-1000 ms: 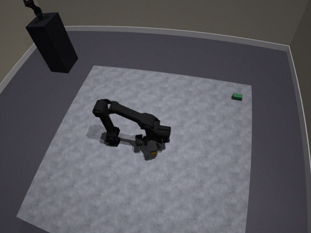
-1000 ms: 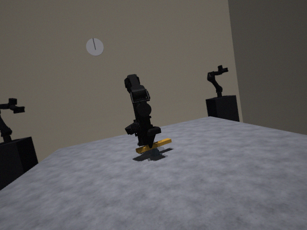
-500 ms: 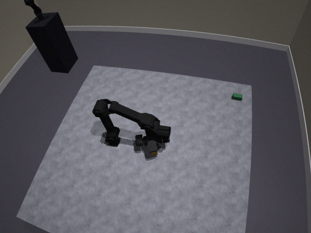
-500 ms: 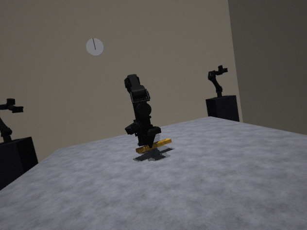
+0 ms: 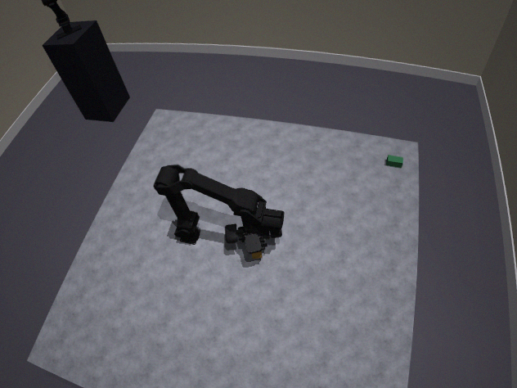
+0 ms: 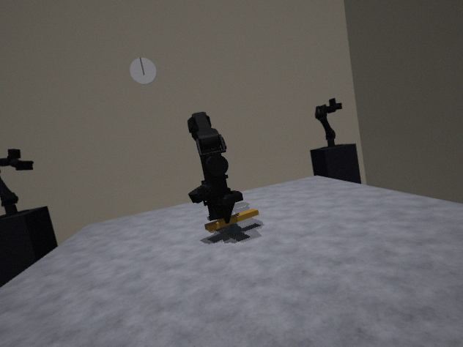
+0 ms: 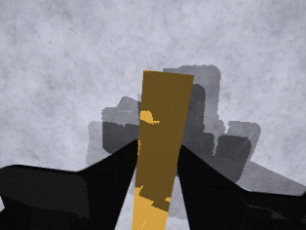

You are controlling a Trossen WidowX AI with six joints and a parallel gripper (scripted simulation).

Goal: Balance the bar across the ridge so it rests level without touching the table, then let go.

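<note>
Right now the yellow bar is 3 cm to the left of my gripper tip and 1 cm behind it. Round my gripper tip: green block (49 cm to the left, 48 cm ahead, 3 cm below).
</note>
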